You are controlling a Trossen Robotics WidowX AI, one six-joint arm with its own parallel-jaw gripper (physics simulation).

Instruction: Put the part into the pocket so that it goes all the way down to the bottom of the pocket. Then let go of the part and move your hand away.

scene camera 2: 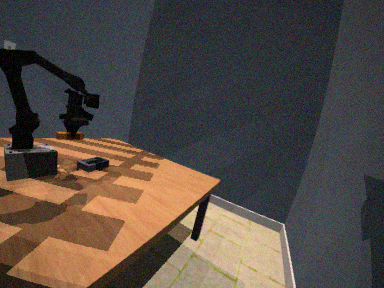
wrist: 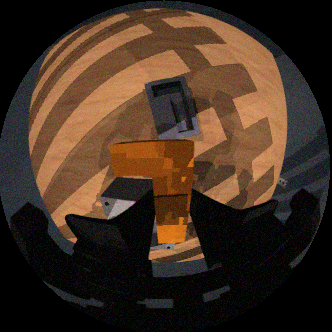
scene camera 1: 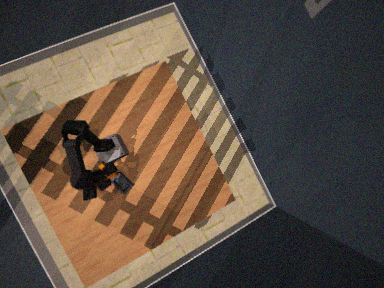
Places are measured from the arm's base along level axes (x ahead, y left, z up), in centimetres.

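Where they show: gripper, fingertip midpoint: [scene camera 2: 71, 136] [wrist: 170, 191] [scene camera 1: 107, 172]; arm's base at its link origin: [scene camera 2: 22, 147] [scene camera 1: 109, 144].
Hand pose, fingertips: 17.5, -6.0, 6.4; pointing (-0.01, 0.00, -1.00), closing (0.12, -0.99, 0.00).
Note:
Each offset is from my fingertips to the top centre of the thing, as dx, dy, dz. Level surfaces: height alone.
The orange L-shaped part {-0.7, +1.4, +2.0} [scene camera 2: 62, 135] [wrist: 172, 165] is held above the table; in scene camera 1 small pieces of it show beside the arm's hand. My gripper [scene camera 2: 74, 132] [wrist: 170, 191] is shut on one leg of the part, and the other leg points left in the wrist view. The dark grey block with the pocket {+11.4, -0.5, -13.2} [scene camera 1: 123, 183] [scene camera 2: 100, 165] [wrist: 155, 112] lies on the table. In the wrist view it shows beyond the part's far edge, turned slightly against it. The part is outside the pocket. Part of the pocket's inside is in shadow.
The arm's grey base [scene camera 1: 119, 150] [scene camera 2: 31, 164] [wrist: 125, 189] stands on the wooden table {dz -16.8} [scene camera 1: 100, 250] [scene camera 2: 170, 192] [wrist: 115, 75] near the block. Dark striped shadows cross the table top. A table corner and leg [scene camera 2: 201, 217] show in scene camera 2.

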